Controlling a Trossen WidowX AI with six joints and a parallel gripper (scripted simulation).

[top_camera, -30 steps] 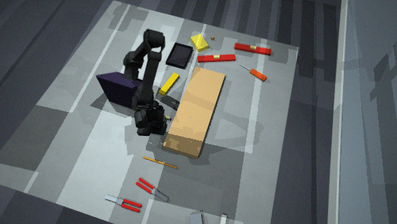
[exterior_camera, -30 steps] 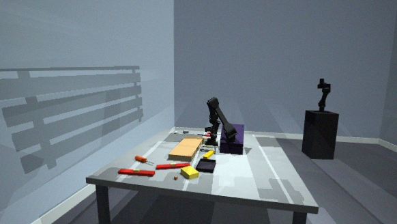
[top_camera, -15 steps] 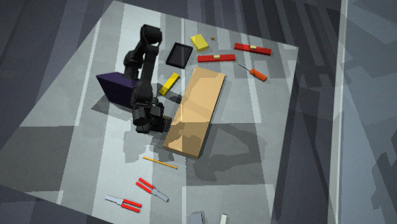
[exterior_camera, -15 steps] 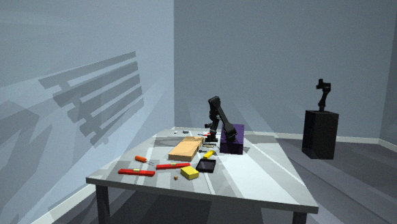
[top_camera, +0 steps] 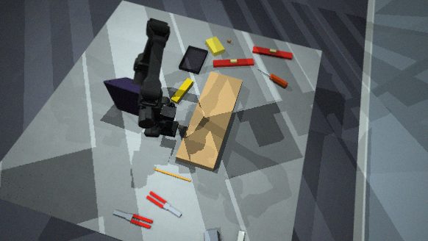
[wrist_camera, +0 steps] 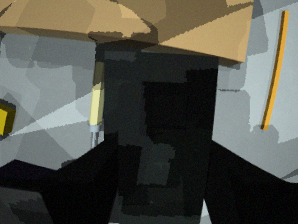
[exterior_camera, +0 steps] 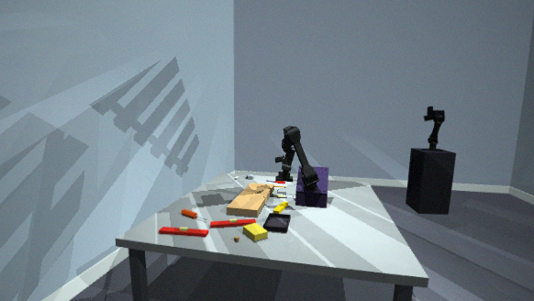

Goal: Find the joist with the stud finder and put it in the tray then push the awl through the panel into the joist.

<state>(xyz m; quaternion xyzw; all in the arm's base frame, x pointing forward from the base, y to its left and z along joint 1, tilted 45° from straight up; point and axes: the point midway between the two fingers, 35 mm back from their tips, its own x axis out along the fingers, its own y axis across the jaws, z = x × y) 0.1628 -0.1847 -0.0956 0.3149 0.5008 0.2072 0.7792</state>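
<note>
My gripper tip is 10 mm past the awl, 80 mm to the right of it and 120 mm above it. The rest, counted from my gripper tip: stud finder: 10 mm ahead, 20 mm above; pencil: 70 mm ahead, 170 mm to the right, 120 mm below; yellow bar: 280 mm to the left, 120 mm below.
</note>
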